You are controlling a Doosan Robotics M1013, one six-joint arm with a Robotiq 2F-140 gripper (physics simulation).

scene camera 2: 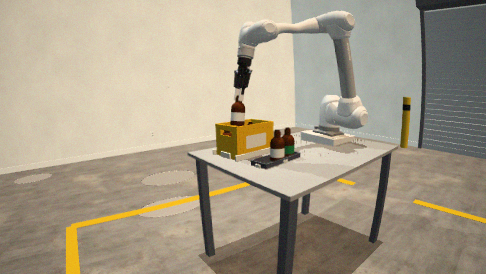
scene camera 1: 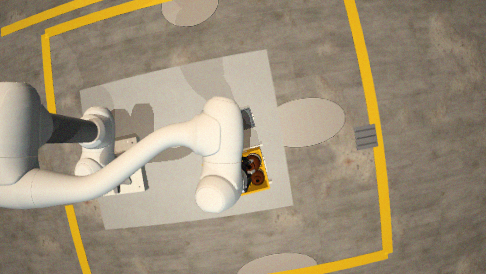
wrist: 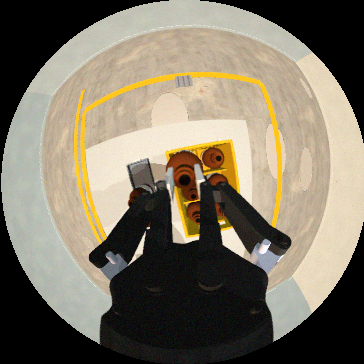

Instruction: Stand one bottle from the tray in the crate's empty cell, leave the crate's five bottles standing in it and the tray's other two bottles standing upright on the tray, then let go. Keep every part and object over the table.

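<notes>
My gripper [scene camera 2: 240, 94] [wrist: 183, 172] is shut on the neck of a brown bottle [scene camera 2: 238, 113] [wrist: 183, 163] with a white label. The bottle hangs upright over a corner cell of the yellow crate [scene camera 1: 258, 190] [scene camera 2: 223, 143] [wrist: 236, 175], its base about level with the rim; the exact height is unclear. Several brown bottles stand in the other cells, including one at the far corner [wrist: 213, 157]. On the dark tray [scene camera 1: 248, 118] [scene camera 2: 270, 162] [wrist: 142, 174], a white-labelled bottle [scene camera 2: 277, 146] and a green-labelled bottle [scene camera 2: 288, 143] stand upright. The arm hides part of the crate in scene camera 1.
The grey table [scene camera 1: 175, 200] [scene camera 2: 320, 172] carries the crate, the tray and the arm's white base plate [scene camera 1: 132, 182] [scene camera 2: 325, 138]. The tray is beside the crate, near the table's edge. Low white brackets [scene camera 2: 248, 155] sit at the crate's foot.
</notes>
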